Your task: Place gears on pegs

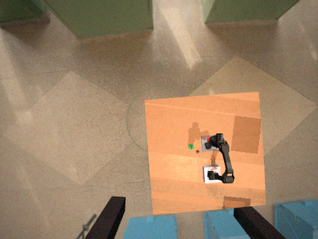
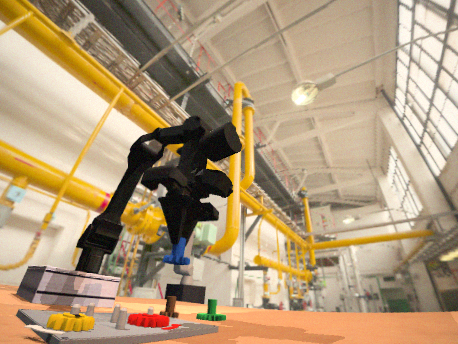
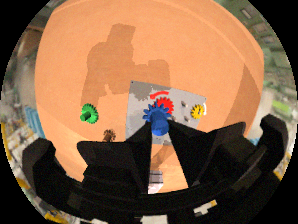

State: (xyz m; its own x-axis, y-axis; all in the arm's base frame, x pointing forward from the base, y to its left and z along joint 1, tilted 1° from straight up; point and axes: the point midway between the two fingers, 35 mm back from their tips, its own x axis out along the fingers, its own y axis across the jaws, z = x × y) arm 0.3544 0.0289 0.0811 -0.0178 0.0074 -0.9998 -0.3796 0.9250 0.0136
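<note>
Right now the grey board is 30 mm behind my gripper tip, 50 mm to the right of it and 110 mm below it. From my gripper tip the other things lie so: blue gear 10 mm below; then yellow gear 10 mm ahead, 120 mm to the right, 100 mm below; then red gear 30 mm to the right, 100 mm below.
</note>
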